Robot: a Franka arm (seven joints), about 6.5 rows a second.
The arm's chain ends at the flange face. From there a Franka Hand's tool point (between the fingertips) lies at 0.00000 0.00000 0.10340 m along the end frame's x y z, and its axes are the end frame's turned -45 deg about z.
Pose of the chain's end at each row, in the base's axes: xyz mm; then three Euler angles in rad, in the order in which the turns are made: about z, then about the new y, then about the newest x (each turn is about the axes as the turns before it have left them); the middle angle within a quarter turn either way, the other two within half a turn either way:
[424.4 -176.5 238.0 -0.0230 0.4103 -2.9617]
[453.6 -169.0 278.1 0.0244 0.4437 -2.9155]
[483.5 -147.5 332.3 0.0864 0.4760 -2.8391]
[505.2 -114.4 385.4 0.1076 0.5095 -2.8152]
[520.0 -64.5 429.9 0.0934 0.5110 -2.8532]
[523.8 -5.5 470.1 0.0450 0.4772 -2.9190]
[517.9 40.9 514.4 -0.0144 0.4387 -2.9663]
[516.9 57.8 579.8 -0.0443 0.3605 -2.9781]
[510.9 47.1 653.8 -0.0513 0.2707 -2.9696]
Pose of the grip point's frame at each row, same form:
[384.3 -157.1 144.7 0.7601 0.1668 -2.7261]
[409.8 -146.9 187.1 0.7972 0.1611 -2.6719]
[435.8 -120.7 244.6 0.8361 0.1372 -2.5993]
[454.1 -86.6 299.9 0.8515 0.1475 -2.5607]
[469.0 -39.7 343.4 0.8521 0.1712 -2.5842]
[476.5 15.2 380.5 0.8231 0.1872 -2.6504]
[474.9 59.6 422.2 0.7737 0.1899 -2.7087]
[481.7 76.2 484.3 0.7378 0.1422 -2.7725]
[484.6 66.2 555.6 0.7220 0.0725 -2.8301]

